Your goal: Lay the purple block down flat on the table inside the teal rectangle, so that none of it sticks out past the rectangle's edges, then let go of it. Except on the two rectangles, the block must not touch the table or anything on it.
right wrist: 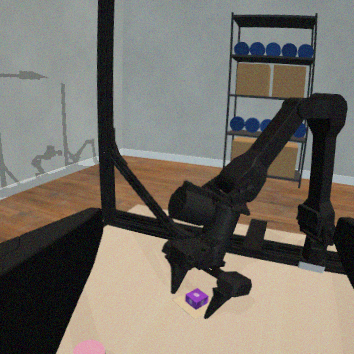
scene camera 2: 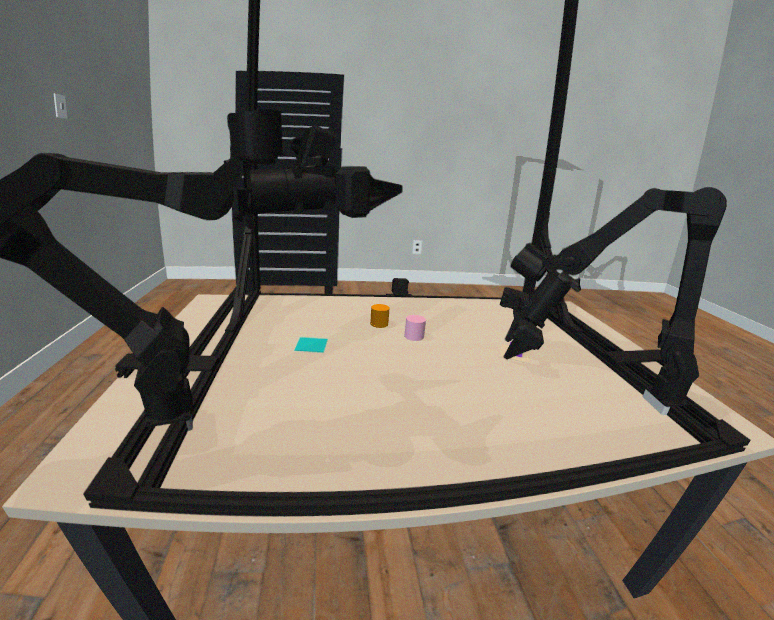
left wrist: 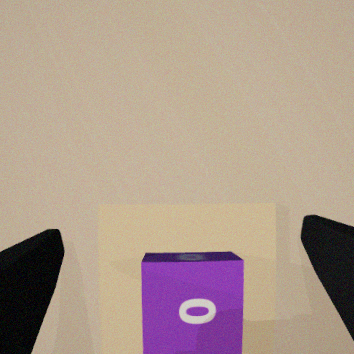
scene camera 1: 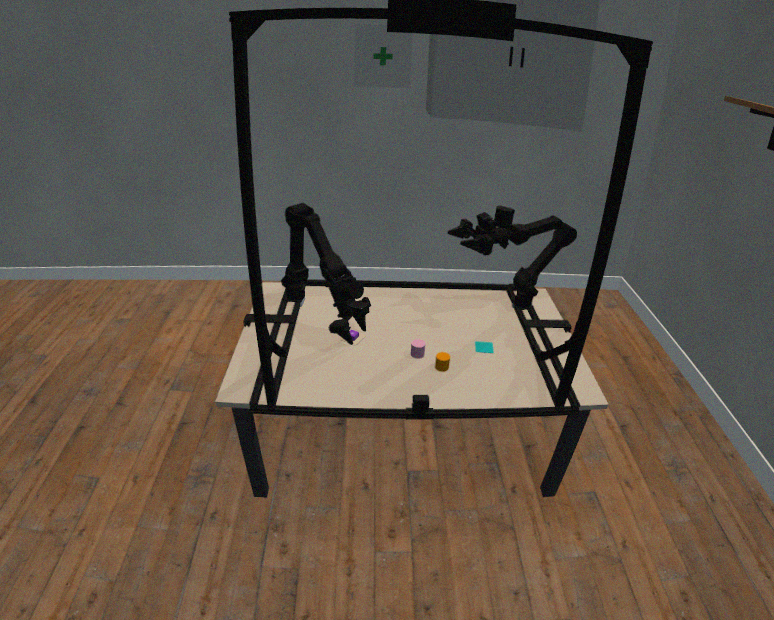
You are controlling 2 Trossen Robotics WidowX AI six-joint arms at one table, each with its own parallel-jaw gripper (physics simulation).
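Frame: origin at the left arm's base, x ahead, y down, z left, level; millimetres.
Seen in the pictures: left gripper, fingertip midpoint: (right wrist: 188, 304) (scene camera 2: 505, 349) (left wrist: 183, 235) (scene camera 1: 358, 337); right gripper, fingertip midpoint: (right wrist: 222, 225) (scene camera 2: 387, 186) (scene camera 1: 454, 237); left arm's base, link origin: (right wrist: 312, 257) (scene camera 2: 667, 396) (scene camera 1: 295, 297); right arm's base, link origin: (scene camera 2: 169, 410) (scene camera 1: 523, 305).
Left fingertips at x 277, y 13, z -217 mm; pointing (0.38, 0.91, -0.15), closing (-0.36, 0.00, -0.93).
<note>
Pixels of each thing's middle, then the offset from my left fingertips to it. "pt": a spot on its surface instead. Level surfaces: height alone.
- purple block, body centre: (left wrist: 190, 301) (right wrist: 196, 298) (scene camera 1: 352, 335) dx -21, dy -3, dz +7 mm
- pale rectangle, surface spot: (left wrist: 140, 228) (right wrist: 192, 311) pt dx +8, dy +5, dz +14 mm
- table, surface height: dy +6 mm
- teal rectangle, surface spot: (scene camera 2: 311, 345) (scene camera 1: 483, 346) pt dx +436, dy +5, dz +8 mm
- pink cylinder, body centre: (scene camera 2: 415, 327) (scene camera 1: 417, 348) dx +205, dy -16, dz -62 mm
- orange cylinder, body centre: (scene camera 2: 379, 315) (scene camera 1: 442, 361) dx +286, dy -16, dz -124 mm
The purple block (scene camera 1: 354, 335) (left wrist: 192, 302) (right wrist: 197, 298), marked with a white 0, lies on a pale rectangle (left wrist: 140, 228) (right wrist: 192, 312) at the left of the table (scene camera 1: 323, 375) (scene camera 2: 354, 418). My left gripper (scene camera 1: 353, 332) (scene camera 2: 521, 351) (left wrist: 183, 235) (right wrist: 188, 304) is open, down near the table, with one finger on each side of the block and not touching it. In scene camera 2 the gripper hides most of the block. The teal rectangle (scene camera 1: 483, 347) (scene camera 2: 311, 345) lies bare on the far side of the table. My right gripper (scene camera 1: 457, 238) (scene camera 2: 397, 187) is open and empty, high above the table.
A pink cylinder (scene camera 1: 418, 348) (scene camera 2: 414, 327) (right wrist: 88, 347) and an orange cylinder (scene camera 1: 442, 361) (scene camera 2: 380, 315) stand between the block and the teal rectangle. Black frame rails (scene camera 1: 280, 345) (scene camera 2: 385, 498) run along the table's edges. A shelf rack (right wrist: 228, 105) stands beyond the table.
</note>
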